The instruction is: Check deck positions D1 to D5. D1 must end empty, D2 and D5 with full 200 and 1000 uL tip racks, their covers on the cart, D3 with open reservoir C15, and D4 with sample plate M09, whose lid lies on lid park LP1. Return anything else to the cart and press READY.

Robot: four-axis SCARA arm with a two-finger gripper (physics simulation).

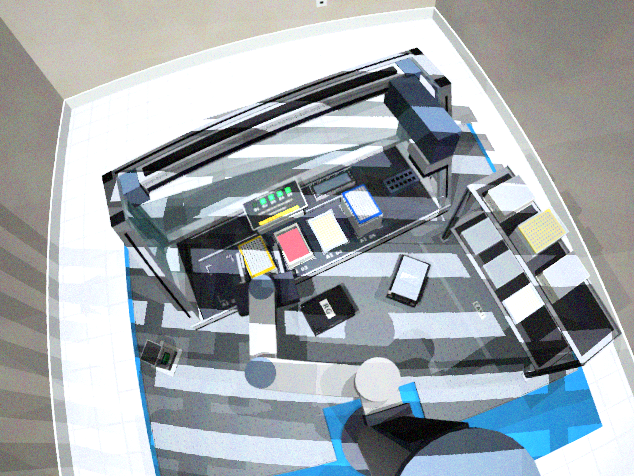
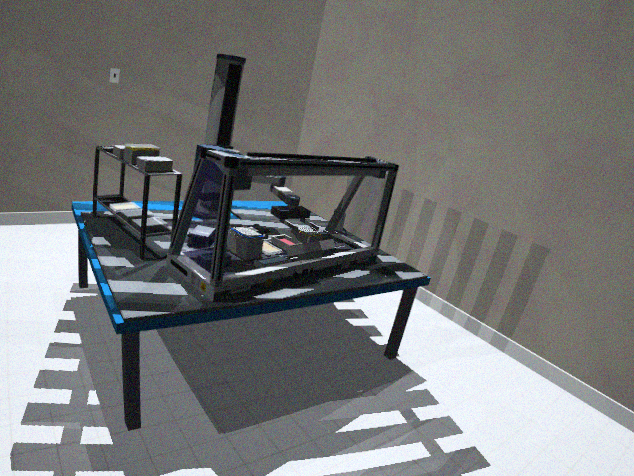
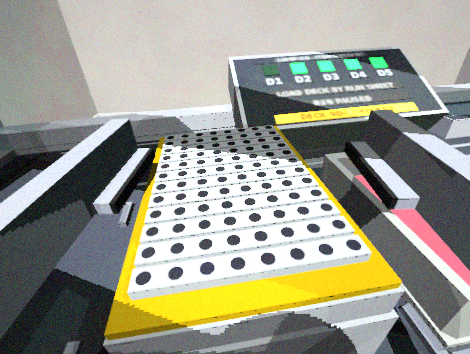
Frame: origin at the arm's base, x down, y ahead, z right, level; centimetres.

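Seen in the pictures: gripper, fingertip midpoint: [image 1: 256, 249] [image 2: 308, 229] [image 3: 247, 133].
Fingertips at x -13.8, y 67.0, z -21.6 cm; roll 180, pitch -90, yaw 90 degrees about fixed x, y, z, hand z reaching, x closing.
Observation:
Offsets run from my fingertips to a thing's middle. "*": to the spot under its first point.
My gripper [image 1: 261, 267] [image 3: 247, 133] is open, its fingers apart on either side of the yellow-rimmed rack {dx +4.4, dy -1.6, dz -0.8 cm} [image 1: 253, 251] [image 2: 307, 228] [image 3: 220, 192] at D2. The rack's white top shows rows of dark round holes. Beside it at D3 is the open reservoir with pink content {dx +6.1, dy +0.7, dz +11.3 cm} [image 1: 293, 244] [image 2: 286, 241] [image 3: 430, 230]. A cream-topped plate [image 1: 327, 230] [image 2: 271, 247] is at D4, and a blue-rimmed rack [image 1: 362, 204] [image 2: 248, 243] at D5. D1 shows bare deck. On the deck panel {* dx +0.8, dy +14.8, dz +9.6 cm} [image 1: 276, 202] [image 3: 340, 90], the D1 lamp is dark and D2 to D5 are green. Plate labels are unreadable.
The cart {dx -5.3, dy -34.8, dz +75.4 cm} [image 1: 600, 349] [image 2: 145, 215] bears a yellow-topped rack {dx -28.3, dy -28.4, dz +74.1 cm} [image 1: 541, 231] [image 2: 141, 147], pale boxes and flat plates. A black block {dx +9.7, dy -22.3, dz +16.4 cm} [image 1: 327, 308] and a white-topped black block {dx +7.1, dy -20.3, dz +44.4 cm} [image 1: 409, 278] lie before the deck. A small box with a green button {* dx +3.2, dy -26.5, dz -36.6 cm} [image 1: 166, 357] is left. A framed glass hood surrounds the deck.

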